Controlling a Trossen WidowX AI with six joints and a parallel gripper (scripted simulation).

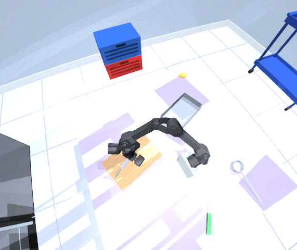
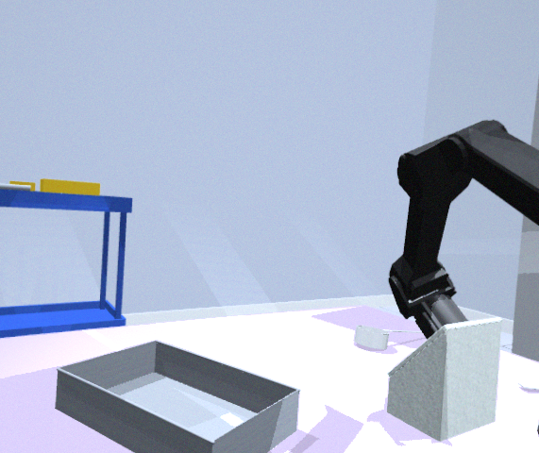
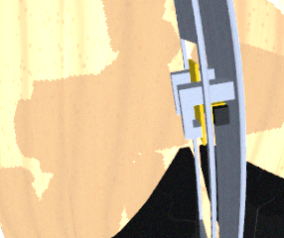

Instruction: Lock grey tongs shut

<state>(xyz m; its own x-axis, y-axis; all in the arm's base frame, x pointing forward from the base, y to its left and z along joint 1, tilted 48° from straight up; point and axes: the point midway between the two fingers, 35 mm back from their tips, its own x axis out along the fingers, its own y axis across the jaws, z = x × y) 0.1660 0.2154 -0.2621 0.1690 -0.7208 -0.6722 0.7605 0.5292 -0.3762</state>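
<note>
My gripper tip is 20 mm short of the yellow mark, 30 mm to the left of it and 40 mm below it. Round my gripper tip: roasting tin (240 mm ahead, 460 mm to the right, 20 mm below); then wooden board (40 mm below).
</note>
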